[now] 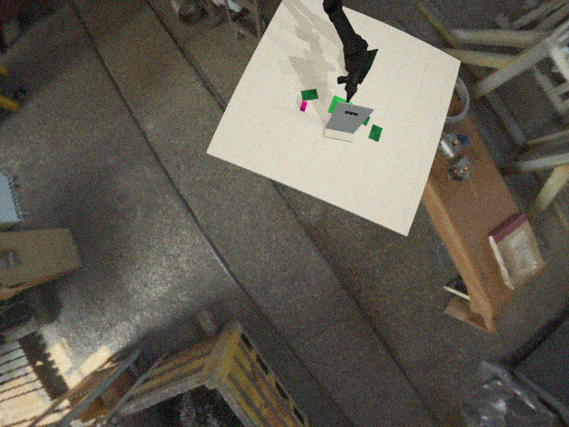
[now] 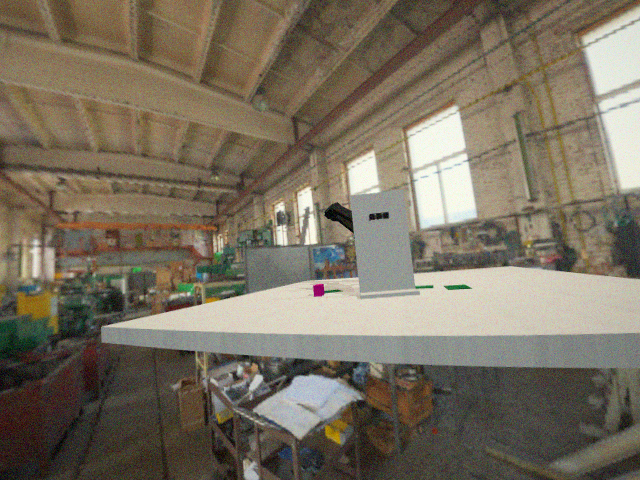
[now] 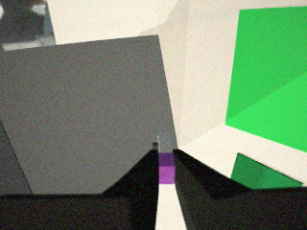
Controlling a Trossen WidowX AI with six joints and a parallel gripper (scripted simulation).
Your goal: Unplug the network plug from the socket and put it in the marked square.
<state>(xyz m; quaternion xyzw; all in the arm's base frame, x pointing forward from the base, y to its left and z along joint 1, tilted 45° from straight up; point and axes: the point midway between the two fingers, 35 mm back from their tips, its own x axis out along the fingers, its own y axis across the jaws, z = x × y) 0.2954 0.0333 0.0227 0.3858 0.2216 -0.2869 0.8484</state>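
The bright green square lies 30 mm behind my gripper tip, 20 mm to the right of it and 130 mm below it. Round my gripper tip: grey panel: 120 mm ahead, 40 mm to the left, 20 mm above; then purple plug: 10 mm ahead.
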